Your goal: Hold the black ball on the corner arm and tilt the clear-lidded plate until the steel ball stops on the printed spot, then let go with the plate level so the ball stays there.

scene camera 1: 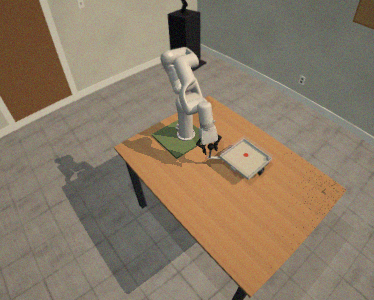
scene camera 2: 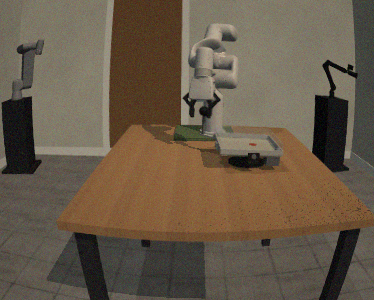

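The clear-lidded plate (scene camera 1: 235,162) (scene camera 2: 235,145) looks close to level above a black round base (scene camera 2: 240,162). Its printed red spot (scene camera 1: 246,155) (scene camera 2: 253,144) shows near the middle. The steel ball cannot be made out in either view. The pale corner arm (scene camera 1: 213,158) reaches from the plate toward the robot. The black ball (scene camera 1: 211,146) (scene camera 2: 204,111) is at the gripper, above the arm's end. My gripper (scene camera 1: 210,149) (scene camera 2: 199,113) points down with its fingers apart around the black ball. In scene camera 2 a gap shows between the left finger and the ball.
The robot base stands on a green mat (scene camera 1: 175,146) (scene camera 2: 186,133) at the far end of the wooden table (scene camera 1: 220,210) (scene camera 2: 165,190). Black pedestals (scene camera 1: 185,32) (scene camera 2: 18,130) with other arms stand on the floor away from the table. Dark specks mark the table's right side.
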